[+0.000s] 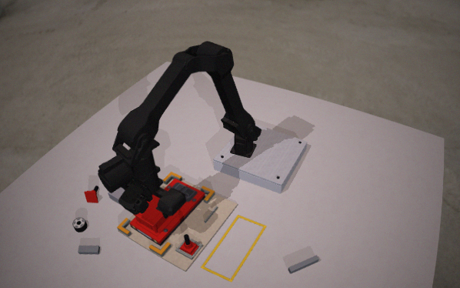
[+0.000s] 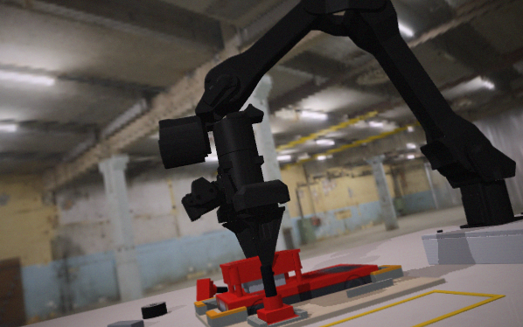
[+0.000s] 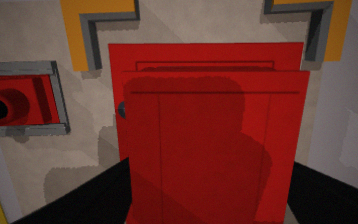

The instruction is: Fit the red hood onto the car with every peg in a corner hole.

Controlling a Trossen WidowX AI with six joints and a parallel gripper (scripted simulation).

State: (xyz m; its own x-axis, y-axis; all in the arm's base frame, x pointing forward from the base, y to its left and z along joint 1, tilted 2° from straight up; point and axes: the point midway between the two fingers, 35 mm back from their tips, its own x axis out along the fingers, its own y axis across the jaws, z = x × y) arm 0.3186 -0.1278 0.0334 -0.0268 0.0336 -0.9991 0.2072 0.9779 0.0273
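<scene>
Now: gripper tip 3 cm above the grey engine block. Round my gripper tip: black wheel: 21 cm to the right, 11 cm ahead, 4 cm below; red hood: right at my gripper tip.
</scene>
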